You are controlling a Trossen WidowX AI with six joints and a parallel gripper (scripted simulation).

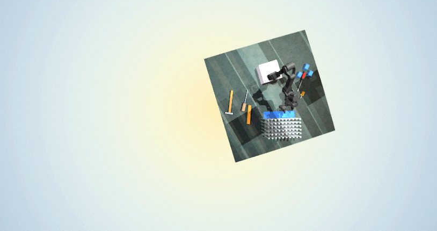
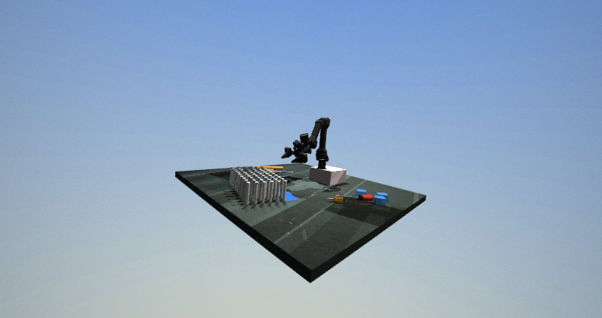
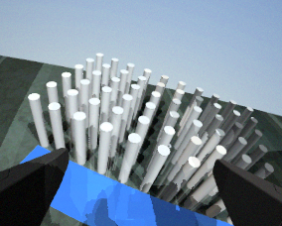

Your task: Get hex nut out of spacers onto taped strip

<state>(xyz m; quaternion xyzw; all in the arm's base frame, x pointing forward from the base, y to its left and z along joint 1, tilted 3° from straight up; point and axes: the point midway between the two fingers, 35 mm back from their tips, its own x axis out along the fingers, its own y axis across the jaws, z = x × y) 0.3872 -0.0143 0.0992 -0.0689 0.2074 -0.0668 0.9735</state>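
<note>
The orange bar is 12 cm behind my gripper tip, 35 cm to the right of it and 17 cm below it. From my gripper tip the other things lie so: blue taped strip (4 cm ahead, 1 cm to the right, 19 cm below); then yellow screwdriver (7 cm behind, 34 cm to the left, 17 cm below); then hex nut (16 cm ahead, 11 cm to the right, 19 cm below).
</note>
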